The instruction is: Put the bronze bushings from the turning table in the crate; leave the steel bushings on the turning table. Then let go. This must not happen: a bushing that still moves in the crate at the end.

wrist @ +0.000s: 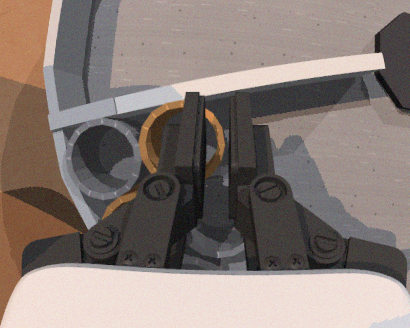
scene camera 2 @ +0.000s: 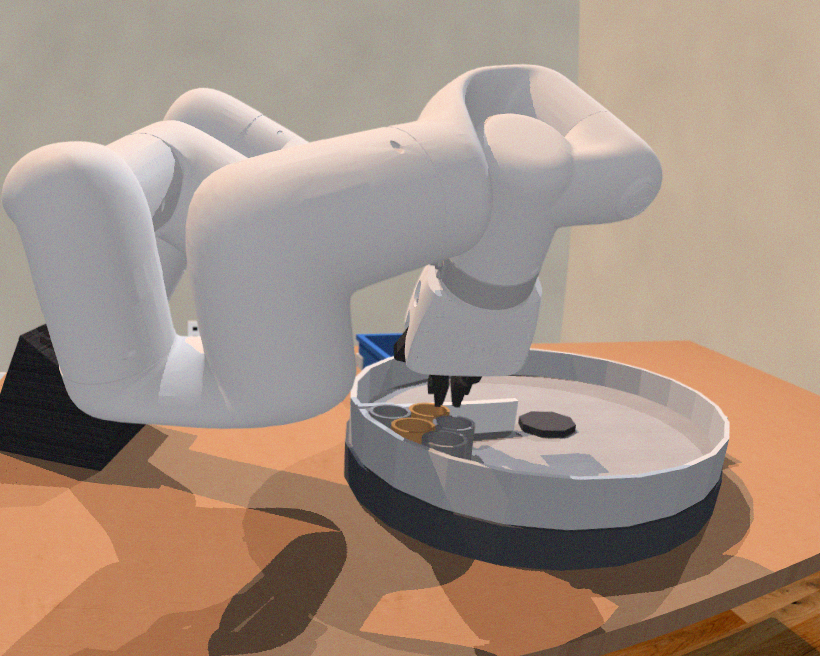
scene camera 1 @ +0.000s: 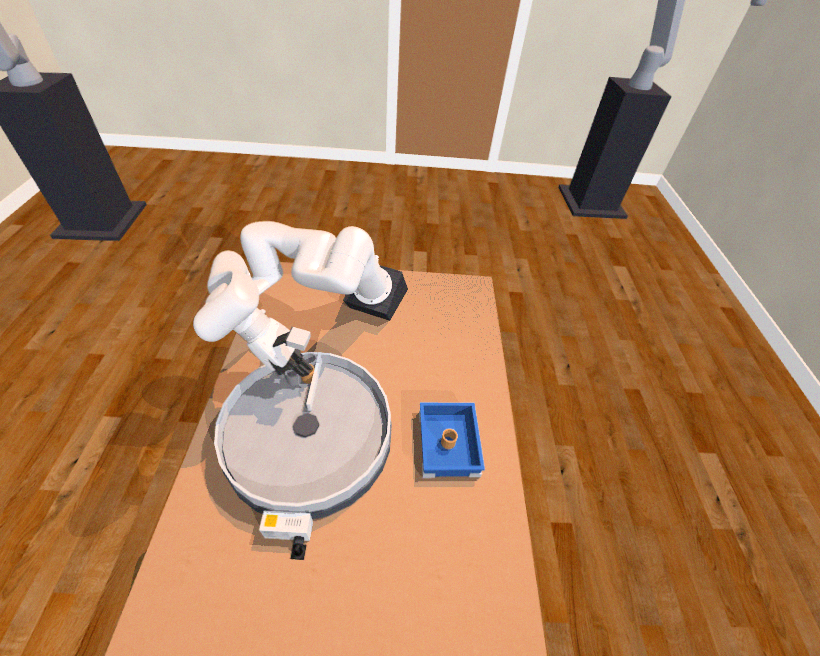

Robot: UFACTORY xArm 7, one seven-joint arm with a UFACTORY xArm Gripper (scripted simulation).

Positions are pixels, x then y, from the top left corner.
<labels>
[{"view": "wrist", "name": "my gripper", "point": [217, 120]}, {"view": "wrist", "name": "bronze bushing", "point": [150, 144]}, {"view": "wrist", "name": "grey turning table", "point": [333, 141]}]
</labels>
